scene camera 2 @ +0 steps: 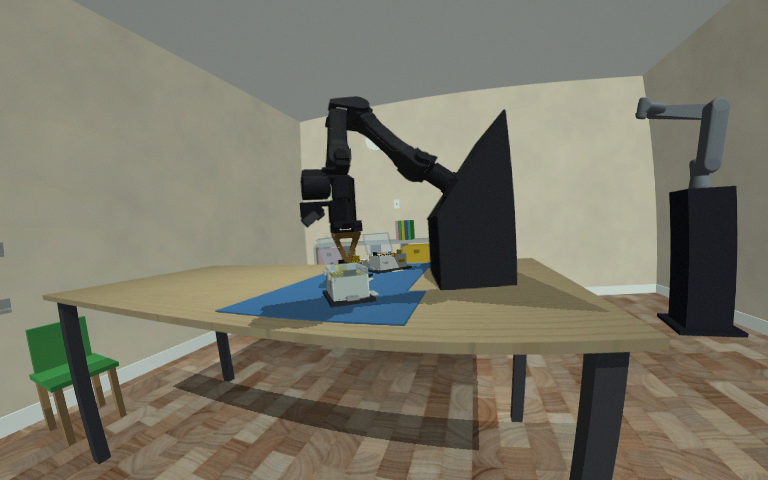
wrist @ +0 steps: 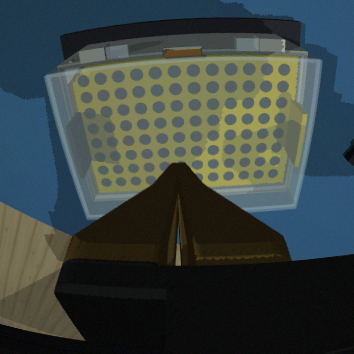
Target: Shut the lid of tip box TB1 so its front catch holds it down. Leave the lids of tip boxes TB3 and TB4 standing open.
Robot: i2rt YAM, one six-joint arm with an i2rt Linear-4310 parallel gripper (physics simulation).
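Frame: origin at the arm's base, x left, y back, z up, level; centimetres.
Seen in the pictures: gripper, fingertip midpoint: (scene camera 2: pixel 347 262) (wrist: pixel 177 174); arm's base, origin of the base link: (scene camera 2: pixel 452 185).
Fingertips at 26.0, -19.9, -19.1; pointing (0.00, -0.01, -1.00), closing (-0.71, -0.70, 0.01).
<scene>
Pixels of each thing's middle, then the offset from my fingertips to it, as dx, dy, dz. "spot": a spot on its surface instead. Level surfaces: height alone.
- white tip box, body centre: (wrist: pixel 186 132) (scene camera 2: pixel 350 281) -0.7, -0.1, -4.8
- yellow rack, body centre: (wrist: pixel 187 141) (scene camera 2: pixel 345 269) +0.1, -0.8, -1.8
- white box, body centre: (scene camera 2: pixel 389 261) -41.3, -11.1, -5.4
- blue mat, its level: dz -8.7
- wooden table, its level: dz -9.0
- something, surface spot: (wrist: pixel 350 152) spot: -13.2, -7.8, -8.3
A white tip box (scene camera 2: pixel 347 285) with a yellow rack (wrist: pixel 150 120) stands on the blue mat; I take it as TB1, though its label is unreadable. Its clear lid (wrist: pixel 307 130) lies over the rack. Whether the front catch holds is not clear, as my fingers hide the middle of the lid's near edge. My gripper (scene camera 2: pixel 347 260) (wrist: pixel 177 174) is shut and empty, pointing down, with its tips at or just above that edge. Behind stands another white box (scene camera 2: pixel 385 262) with its clear lid (scene camera 2: pixel 377 243) raised. Another clear panel, perhaps a raised lid, shows further left behind the fingers.
The blue mat (scene camera 2: pixel 396 285) (wrist: pixel 22 142) lies on the wooden table (scene camera 2: pixel 509 325) (wrist: pixel 20 250). The black wedge-shaped arm mount (scene camera 2: pixel 475 237) stands right of the boxes. A dark corner of something (wrist: pixel 350 152) shows at the wrist view's right edge. A yellow bin (scene camera 2: pixel 417 253) is behind the table.
</scene>
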